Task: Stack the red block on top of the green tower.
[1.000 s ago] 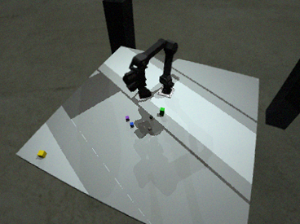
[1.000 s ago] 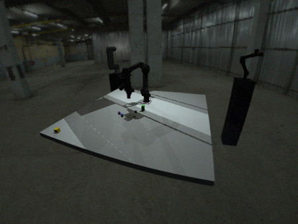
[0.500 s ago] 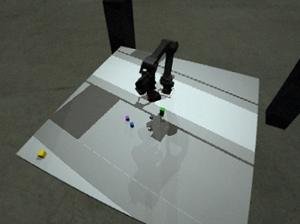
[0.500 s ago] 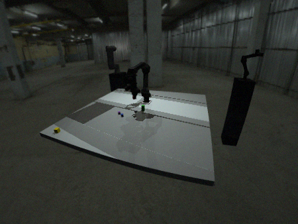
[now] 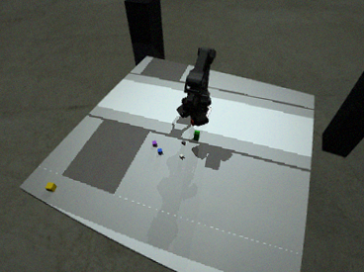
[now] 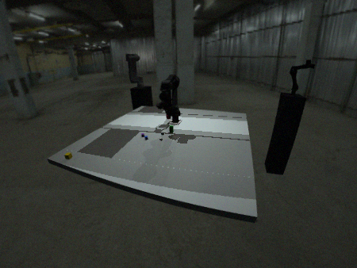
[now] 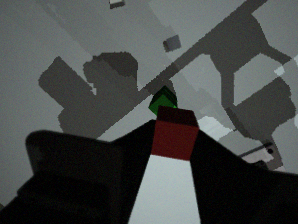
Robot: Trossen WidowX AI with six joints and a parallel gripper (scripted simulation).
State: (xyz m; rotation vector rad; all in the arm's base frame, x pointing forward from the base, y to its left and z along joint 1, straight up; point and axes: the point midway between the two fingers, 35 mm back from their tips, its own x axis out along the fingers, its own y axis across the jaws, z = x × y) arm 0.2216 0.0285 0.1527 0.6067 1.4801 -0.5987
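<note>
The grey block is 12 cm below my gripper tip, 5 cm ahead of it and 4 cm to the right of it. Also, from my gripper tip: red block 1 cm above; blue block 15 cm ahead, 13 cm to the right, 12 cm below; white block 14 cm ahead, 12 cm below, 1 cm to the right.
</note>
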